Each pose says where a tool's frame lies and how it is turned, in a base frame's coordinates. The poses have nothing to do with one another.
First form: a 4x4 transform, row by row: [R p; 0 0 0 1], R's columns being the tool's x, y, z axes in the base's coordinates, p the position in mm. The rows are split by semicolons.
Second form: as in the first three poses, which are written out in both.
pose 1, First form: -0.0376, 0.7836, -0.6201, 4.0; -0.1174, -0.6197, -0.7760, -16.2; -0.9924, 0.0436, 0.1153, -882.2; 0, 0, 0, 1
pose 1, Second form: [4.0, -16.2, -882.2, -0.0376, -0.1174, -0.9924, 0.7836, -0.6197, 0.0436]
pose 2, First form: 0.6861, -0.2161, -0.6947, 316.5; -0.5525, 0.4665, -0.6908, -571.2; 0.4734, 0.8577, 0.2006, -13.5; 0, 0, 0, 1
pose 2, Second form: [316.5, -571.2, -13.5, 0.6861, -0.5525, 0.4734, -0.2161, 0.4665, 0.8577]
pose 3, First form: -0.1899, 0.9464, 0.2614, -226.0; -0.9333, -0.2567, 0.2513, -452.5; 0.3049, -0.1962, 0.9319, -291.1; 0, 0, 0, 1
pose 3, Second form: [-226.0, -452.5, -291.1, -0.1899, -0.9333, 0.3049, 0.9464, -0.2567, -0.1962]
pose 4, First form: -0.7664, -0.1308, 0.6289, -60.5; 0.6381, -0.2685, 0.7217, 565.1; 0.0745, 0.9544, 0.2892, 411.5; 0, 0, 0, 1
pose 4, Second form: [-60.5, 565.1, 411.5, -0.7664, 0.6381, 0.0745, -0.1308, -0.2685, 0.9544]
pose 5, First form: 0.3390, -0.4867, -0.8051, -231.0; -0.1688, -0.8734, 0.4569, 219.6; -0.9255, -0.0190, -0.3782, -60.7; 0, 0, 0, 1
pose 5, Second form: [-231.0, 219.6, -60.7, 0.3390, -0.1688, -0.9255, -0.4867, -0.8734, -0.0190]
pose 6, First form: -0.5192, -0.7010, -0.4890, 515.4; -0.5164, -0.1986, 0.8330, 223.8; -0.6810, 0.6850, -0.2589, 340.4; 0, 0, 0, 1
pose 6, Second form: [515.4, 223.8, 340.4, -0.5192, -0.5164, -0.6810, -0.7010, -0.1986, 0.6850]
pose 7, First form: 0.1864, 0.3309, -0.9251, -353.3; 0.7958, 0.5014, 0.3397, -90.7; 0.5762, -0.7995, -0.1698, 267.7; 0, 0, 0, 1
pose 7, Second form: [-353.3, -90.7, 267.7, 0.1864, 0.7958, 0.5762, 0.3309, 0.5014, -0.7995]
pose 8, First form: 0.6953, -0.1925, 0.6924, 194.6; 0.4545, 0.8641, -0.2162, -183.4; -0.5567, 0.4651, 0.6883, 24.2; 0, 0, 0, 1
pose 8, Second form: [194.6, -183.4, 24.2, 0.6953, 0.4545, -0.5567, -0.1925, 0.8641, 0.4651]
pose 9, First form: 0.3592, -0.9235, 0.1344, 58.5; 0.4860, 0.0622, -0.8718, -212.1; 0.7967, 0.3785, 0.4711, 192.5; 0, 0, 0, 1
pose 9, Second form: [58.5, -212.1, 192.5, 0.3592, 0.4860, 0.7967, -0.9235, 0.0622, 0.3785]
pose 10, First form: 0.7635, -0.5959, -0.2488, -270.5; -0.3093, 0.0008, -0.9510, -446.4; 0.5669, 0.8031, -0.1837, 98.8; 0, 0, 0, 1
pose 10, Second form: [-270.5, -446.4, 98.8, 0.7635, -0.3093, 0.5669, -0.5959, 0.0008, 0.8031]
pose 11, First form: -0.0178, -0.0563, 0.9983, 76.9; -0.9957, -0.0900, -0.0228, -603.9; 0.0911, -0.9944, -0.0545, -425.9; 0, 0, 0, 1
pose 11, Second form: [76.9, -603.9, -425.9, -0.0178, -0.9957, 0.0911, -0.0563, -0.0900, -0.9944]
